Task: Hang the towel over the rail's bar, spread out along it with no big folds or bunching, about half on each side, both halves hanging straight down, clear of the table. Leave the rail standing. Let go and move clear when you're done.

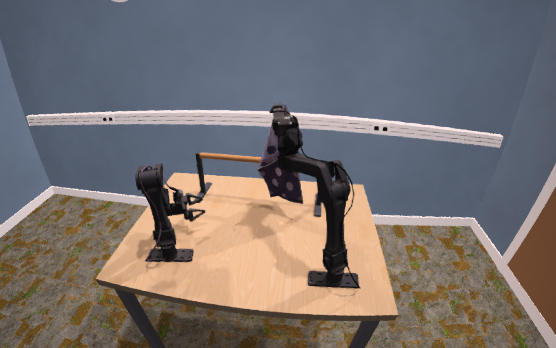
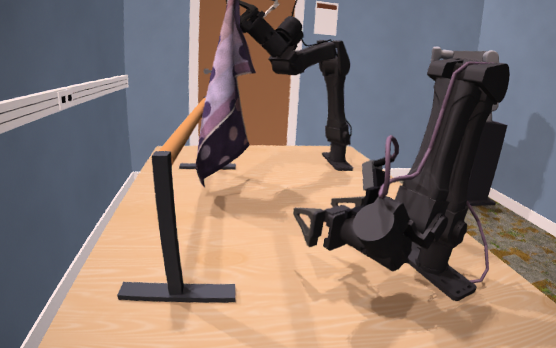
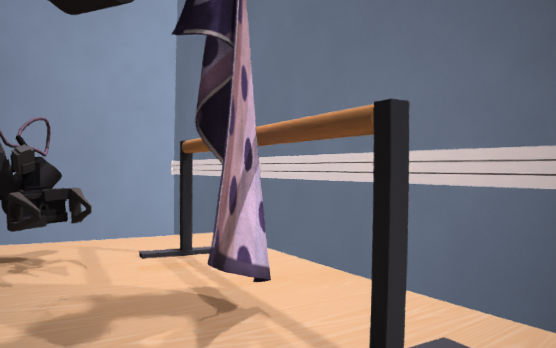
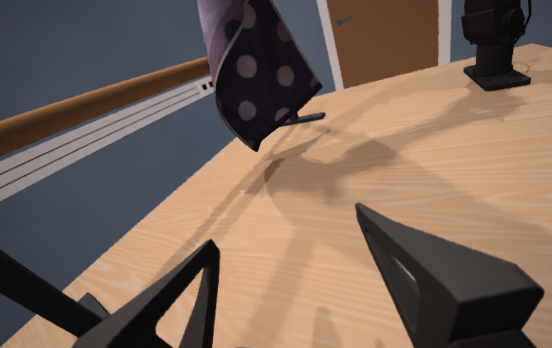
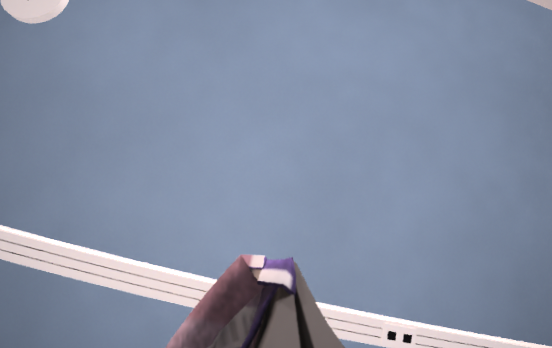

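Observation:
The purple and pink spotted towel (image 1: 287, 186) (image 2: 225, 95) (image 3: 244, 175) (image 4: 265, 75) hangs from one gathered spot, narrow and folded, on the robot side of the rail's bar (image 1: 230, 158) (image 2: 186, 131) (image 3: 320, 125) (image 4: 110, 95). Its lower corners reach below bar height and stay above the table. My right gripper (image 5: 284, 267) is shut on the towel's top, high above the bar. My left gripper (image 1: 204, 205) (image 2: 315, 206) (image 4: 282, 229) is open and empty, low over the table and well apart from the towel. The rail stands upright.
The rail's dark end posts (image 1: 201, 172) (image 2: 167, 225) (image 3: 391, 215) stand on flat feet on the table (image 1: 240, 280) (image 2: 250, 320). The post nearer my left arm stands beyond the left gripper. A wall with a white strip (image 1: 175, 118) lies behind the rail.

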